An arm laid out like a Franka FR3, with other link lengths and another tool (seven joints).
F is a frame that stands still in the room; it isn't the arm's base.
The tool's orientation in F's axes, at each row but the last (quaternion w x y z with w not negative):
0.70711 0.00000 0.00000 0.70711
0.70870 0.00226 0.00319 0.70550
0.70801 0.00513 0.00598 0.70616
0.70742 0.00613 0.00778 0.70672
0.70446 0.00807 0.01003 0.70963
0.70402 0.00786 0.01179 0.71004
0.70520 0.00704 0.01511 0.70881
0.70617 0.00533 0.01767 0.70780
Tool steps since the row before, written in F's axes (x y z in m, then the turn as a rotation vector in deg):
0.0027 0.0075 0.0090 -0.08 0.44 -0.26
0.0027 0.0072 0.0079 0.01 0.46 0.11
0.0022 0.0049 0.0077 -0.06 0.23 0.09
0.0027 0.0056 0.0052 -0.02 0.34 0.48
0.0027 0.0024 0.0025 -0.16 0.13 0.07
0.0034 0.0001 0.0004 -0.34 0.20 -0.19
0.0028 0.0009 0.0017 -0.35 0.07 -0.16
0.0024 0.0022 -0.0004 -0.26 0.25 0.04
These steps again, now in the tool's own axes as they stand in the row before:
0.0075 -0.0027 0.0090 0.44 0.08 -0.26
0.0072 -0.0026 0.0079 0.46 -0.01 0.11
0.0049 -0.0021 0.0077 0.23 0.06 0.09
0.0056 -0.0026 0.0053 0.34 0.03 0.48
0.0024 -0.0027 0.0026 0.13 0.16 0.07
0.0001 -0.0034 0.0005 0.20 0.33 -0.20
0.0009 -0.0027 0.0018 0.07 0.34 -0.17
0.0022 -0.0024 -0.0003 0.25 0.26 0.04

